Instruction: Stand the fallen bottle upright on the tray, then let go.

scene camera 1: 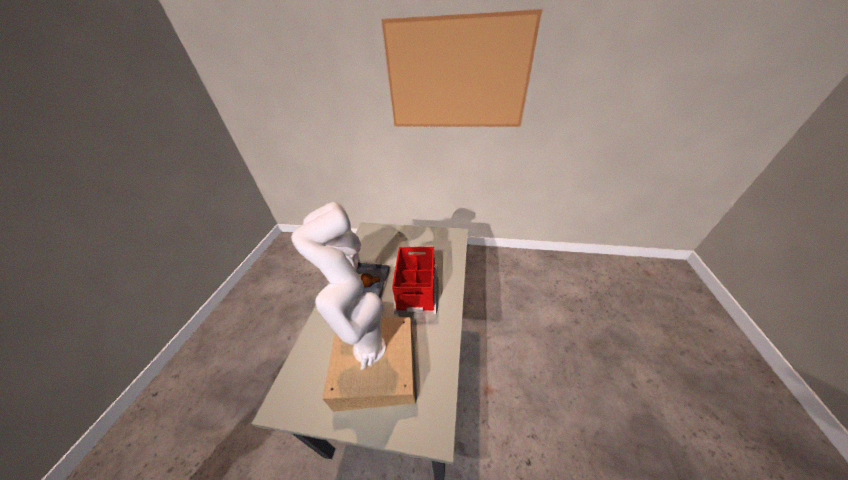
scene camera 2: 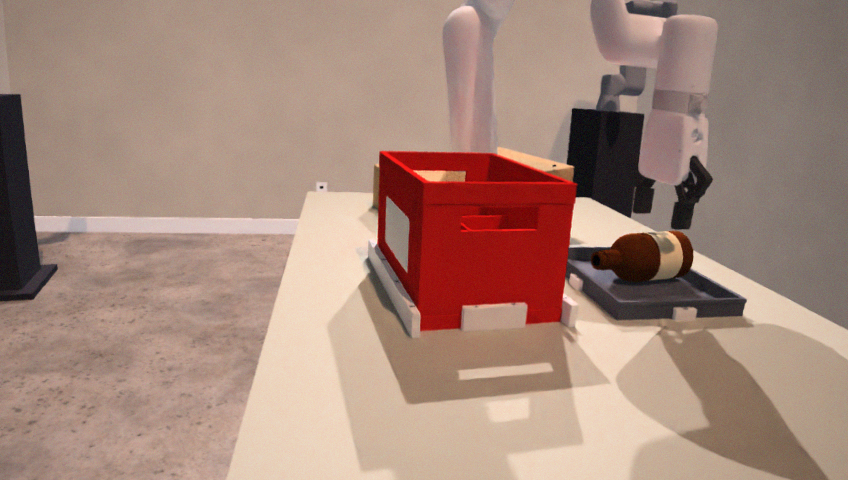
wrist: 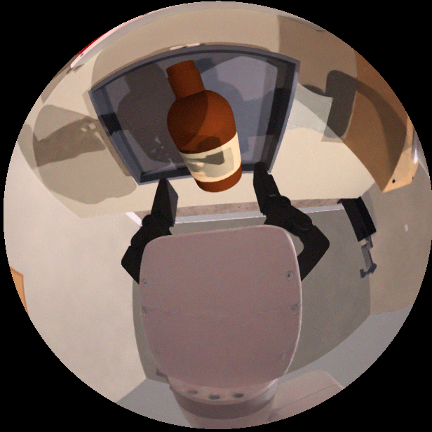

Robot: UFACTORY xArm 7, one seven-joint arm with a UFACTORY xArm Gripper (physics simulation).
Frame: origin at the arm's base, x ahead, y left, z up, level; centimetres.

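Seen in the pictures: gripper, fingertip midpoint: (scene camera 2: 659, 220); arm's base, link origin: (scene camera 1: 369, 348).
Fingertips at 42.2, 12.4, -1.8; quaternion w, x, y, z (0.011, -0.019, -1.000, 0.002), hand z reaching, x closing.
Pixels of each thing's top centre, then the offset from my fingertips to it, as dx, dy, dz. "*": a spot on its surface instead. Level surfaces: height alone.
- brown bottle, top centre: (scene camera 2: 641, 233) (scene camera 1: 363, 275) +0.0, -3.2, -1.9
- dark grey tray, surface spot: (scene camera 2: 648, 309) * +12.6, -10.9, -8.5
- red crate, top centre: (scene camera 2: 465, 165) (scene camera 1: 414, 265) -3.9, -31.0, +7.7
- table, surface height: dz -9.8
A brown bottle (scene camera 1: 368, 279) (scene camera 2: 643, 256) (wrist: 206, 127) with a cream label lies on its side on the dark grey tray (scene camera 2: 648, 309) (wrist: 285, 117). In scene camera 2 its neck points left, toward the red crate; in the wrist view the neck points up and its base lies nearest the fingers. My gripper (scene camera 2: 663, 208) (wrist: 211, 178) is open and empty. It hangs above the base end of the bottle, with the fingertips apart from it. In scene camera 1 the arm hides the gripper and part of the tray.
A red crate (scene camera 1: 414, 297) (scene camera 2: 493, 261) with compartments stands beside the tray, with white blocks around its foot. The arm's base stands on a wooden block (scene camera 1: 395, 371) (wrist: 395, 175) on the table (scene camera 1: 437, 380) (scene camera 2: 333, 428). Black stands are in the background.
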